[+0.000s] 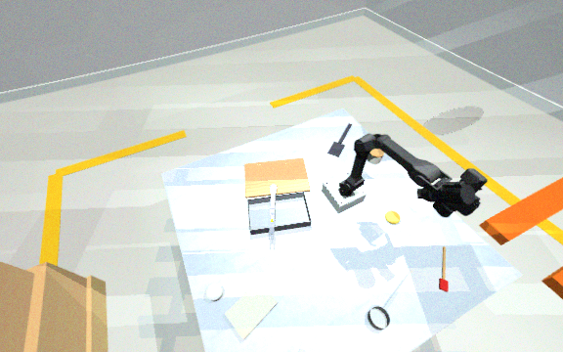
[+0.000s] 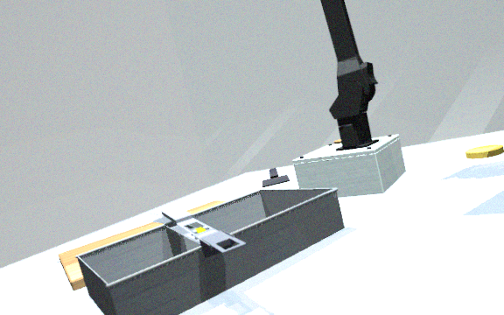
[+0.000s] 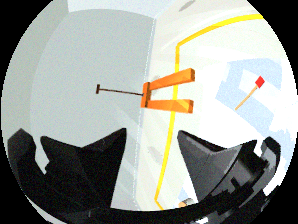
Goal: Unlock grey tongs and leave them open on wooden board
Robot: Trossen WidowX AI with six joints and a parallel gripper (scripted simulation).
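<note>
The grey roasting tin is 590 mm ahead of my gripper tip, 400 mm to the right of it and 370 mm below it. Round my gripper tip: dark scraper (740 mm to the right, 390 mm below, 20 mm ahead); red-headed spatula (390 mm below, 150 mm to the left, 40 mm ahead); cork-topped jar (520 mm to the right, 360 mm below, 80 mm behind).
</note>
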